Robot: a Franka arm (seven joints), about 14 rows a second.
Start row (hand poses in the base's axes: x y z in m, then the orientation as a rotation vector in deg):
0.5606 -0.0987 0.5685 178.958 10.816 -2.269
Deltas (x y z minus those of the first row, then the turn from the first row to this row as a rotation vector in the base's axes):
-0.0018 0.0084 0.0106 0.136 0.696 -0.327
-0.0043 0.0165 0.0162 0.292 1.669 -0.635
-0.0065 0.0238 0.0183 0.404 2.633 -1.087
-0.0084 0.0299 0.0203 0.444 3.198 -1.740
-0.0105 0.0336 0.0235 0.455 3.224 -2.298
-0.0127 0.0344 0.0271 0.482 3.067 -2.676
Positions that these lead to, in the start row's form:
0.5588 -0.0903 0.5791 179.152 10.325 -3.350
0.5563 -0.0822 0.5847 179.362 9.867 -4.864
0.5541 -0.0749 0.5868 179.528 9.178 -6.372
0.5522 -0.0688 0.5888 179.625 8.163 -7.262
0.5501 -0.0651 0.5920 179.681 7.289 -7.308
0.5479 -0.0643 0.5956 179.736 6.696 -7.064

